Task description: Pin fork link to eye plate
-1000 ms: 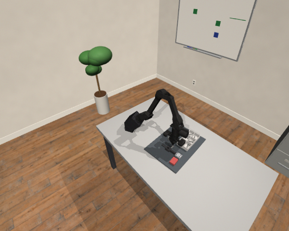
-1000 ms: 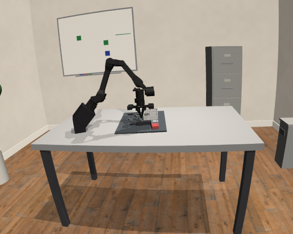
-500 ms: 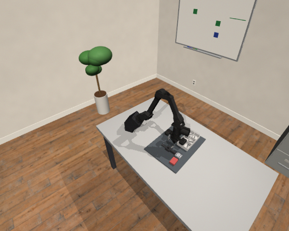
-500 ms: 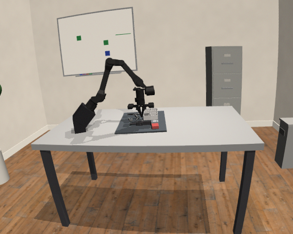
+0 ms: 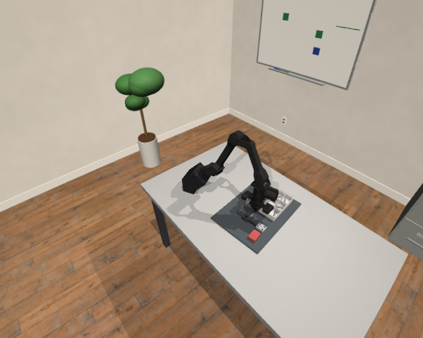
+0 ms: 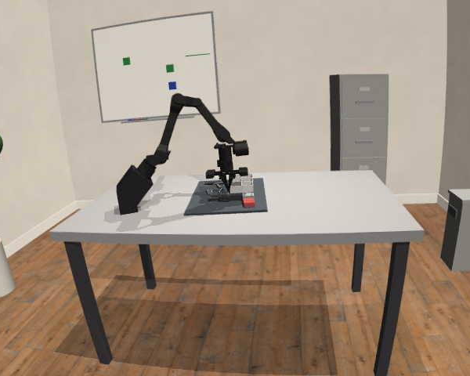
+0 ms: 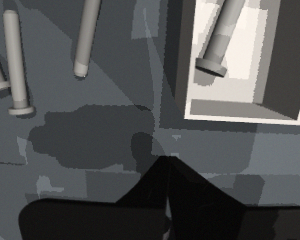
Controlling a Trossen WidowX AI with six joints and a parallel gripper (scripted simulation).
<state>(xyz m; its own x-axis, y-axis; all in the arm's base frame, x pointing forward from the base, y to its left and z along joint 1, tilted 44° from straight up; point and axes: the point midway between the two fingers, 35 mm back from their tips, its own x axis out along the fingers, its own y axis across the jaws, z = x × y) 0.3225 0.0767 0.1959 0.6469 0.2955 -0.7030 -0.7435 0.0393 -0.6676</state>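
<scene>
Now: hand 10 mm short of the grey headed pin, 40 mm to the left of it and 40 mm above it. Round my hand: mat: 10 mm behind, 30 mm to the left, 60 mm below; then small grey block: 100 mm ahead, 50 mm to the right, 40 mm below; then eye plate: 20 mm ahead, 60 mm to the right, 40 mm below.
</scene>
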